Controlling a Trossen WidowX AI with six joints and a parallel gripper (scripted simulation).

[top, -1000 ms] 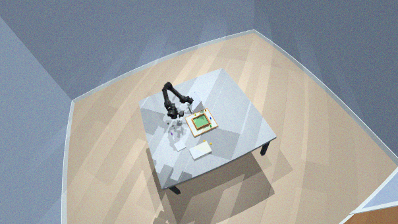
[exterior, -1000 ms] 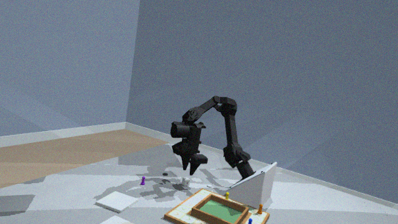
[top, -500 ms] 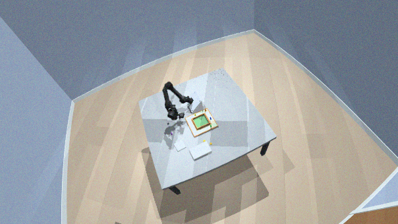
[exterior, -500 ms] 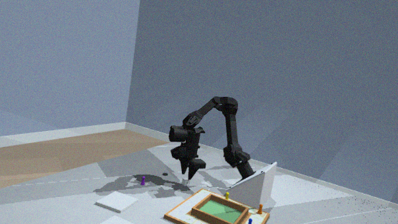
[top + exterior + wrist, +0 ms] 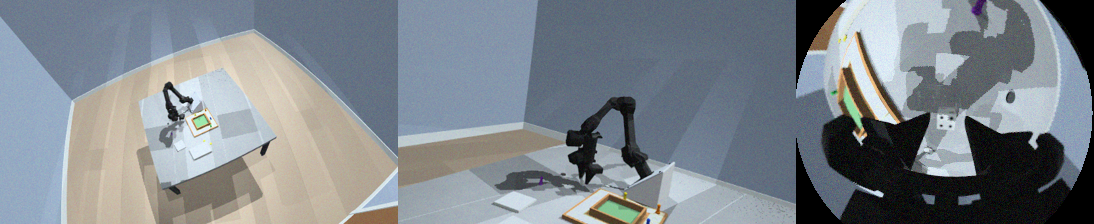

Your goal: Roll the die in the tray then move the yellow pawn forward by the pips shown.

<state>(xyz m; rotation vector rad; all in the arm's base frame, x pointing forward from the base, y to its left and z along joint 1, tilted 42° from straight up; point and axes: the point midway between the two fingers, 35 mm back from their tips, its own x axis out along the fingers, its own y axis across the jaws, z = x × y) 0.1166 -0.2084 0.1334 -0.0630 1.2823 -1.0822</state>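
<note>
My gripper tip is now 5 cm short of the yellow pawn, 20 cm to the right of it and 1 cm below it. The rest, counted from my gripper tip: dark disc (4 cm behind, 12 cm to the right, 1 cm below); then purple pawn (12 cm ahead, 14 cm to the right); then white die (right at my gripper tip).
</note>
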